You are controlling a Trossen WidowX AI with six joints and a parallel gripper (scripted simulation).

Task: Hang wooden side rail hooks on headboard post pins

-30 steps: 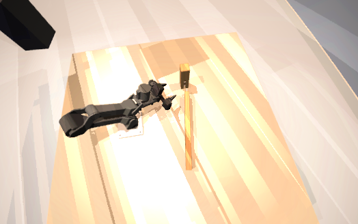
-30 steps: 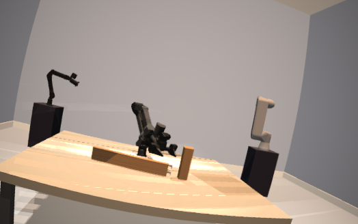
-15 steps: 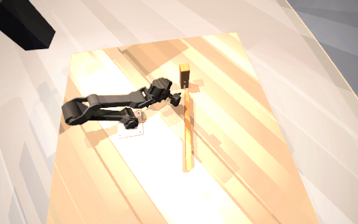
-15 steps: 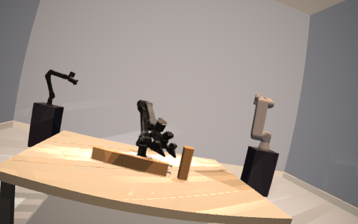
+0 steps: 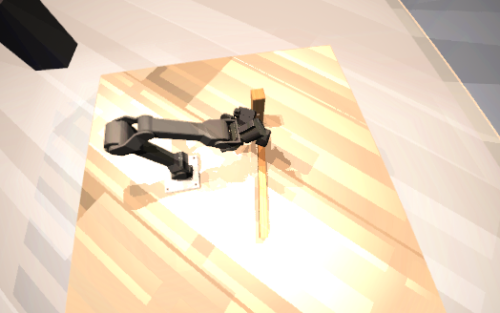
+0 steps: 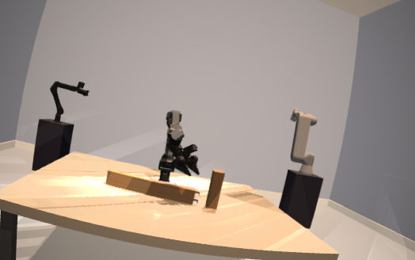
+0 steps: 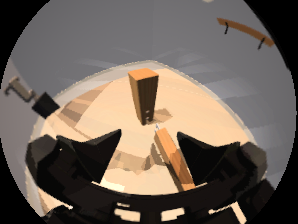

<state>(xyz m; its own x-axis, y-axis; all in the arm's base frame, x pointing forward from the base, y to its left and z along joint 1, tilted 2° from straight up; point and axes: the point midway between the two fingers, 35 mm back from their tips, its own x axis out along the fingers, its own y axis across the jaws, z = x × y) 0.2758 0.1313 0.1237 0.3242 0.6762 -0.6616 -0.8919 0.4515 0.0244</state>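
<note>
The headboard post is 10 cm to the left of my gripper tip, 5 cm below it and 3 cm ahead of it.
</note>
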